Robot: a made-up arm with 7 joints. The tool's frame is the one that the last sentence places.
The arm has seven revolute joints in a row. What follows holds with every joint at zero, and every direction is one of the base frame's. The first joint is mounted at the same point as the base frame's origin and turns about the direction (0, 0.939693, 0.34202). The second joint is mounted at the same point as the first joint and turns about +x. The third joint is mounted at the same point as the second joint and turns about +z. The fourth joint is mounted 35.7 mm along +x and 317.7 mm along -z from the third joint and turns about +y. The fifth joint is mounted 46.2 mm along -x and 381.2 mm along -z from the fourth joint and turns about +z. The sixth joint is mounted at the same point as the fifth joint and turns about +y. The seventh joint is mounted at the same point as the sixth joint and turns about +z. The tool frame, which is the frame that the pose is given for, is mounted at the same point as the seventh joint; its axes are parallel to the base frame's.
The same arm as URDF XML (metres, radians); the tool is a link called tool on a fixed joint. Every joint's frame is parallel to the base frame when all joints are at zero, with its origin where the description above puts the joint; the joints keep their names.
<robot name="arm">
  <link name="base_link"/>
  <link name="link1"/>
  <link name="link2"/>
  <link name="link3"/>
  <link name="link4"/>
  <link name="link5"/>
  <link name="link6"/>
  <link name="link7"/>
  <link name="tool"/>
  <joint name="joint 1" type="continuous">
    <parent link="base_link"/>
    <child link="link1"/>
    <origin xyz="0 0 0"/>
    <axis xyz="0 0.9397 0.342"/>
  </joint>
  <joint name="joint 2" type="continuous">
    <parent link="link1"/>
    <child link="link2"/>
    <origin xyz="0 0 0"/>
    <axis xyz="1 0 0"/>
  </joint>
  <joint name="joint 3" type="continuous">
    <parent link="link2"/>
    <child link="link3"/>
    <origin xyz="0 0 0"/>
    <axis xyz="0 0 1"/>
  </joint>
  <joint name="joint 4" type="continuous">
    <parent link="link3"/>
    <child link="link4"/>
    <origin xyz="0.0357 0 -0.3177"/>
    <axis xyz="0 1 0"/>
  </joint>
  <joint name="joint 5" type="continuous">
    <parent link="link4"/>
    <child link="link5"/>
    <origin xyz="-0.0462 0 -0.3812"/>
    <axis xyz="0 0 1"/>
  </joint>
  <joint name="joint 6" type="continuous">
    <parent link="link5"/>
    <child link="link6"/>
    <origin xyz="0 0 0"/>
    <axis xyz="0 1 0"/>
  </joint>
  <joint name="joint 7" type="continuous">
    <parent link="link6"/>
    <child link="link7"/>
    <origin xyz="0 0 0"/>
    <axis xyz="0 0 1"/>
  </joint>
  <joint name="tool_fixed" type="fixed">
    <parent link="link7"/>
    <child link="tool"/>
    <origin xyz="0 0 0"/>
  </joint>
</robot>

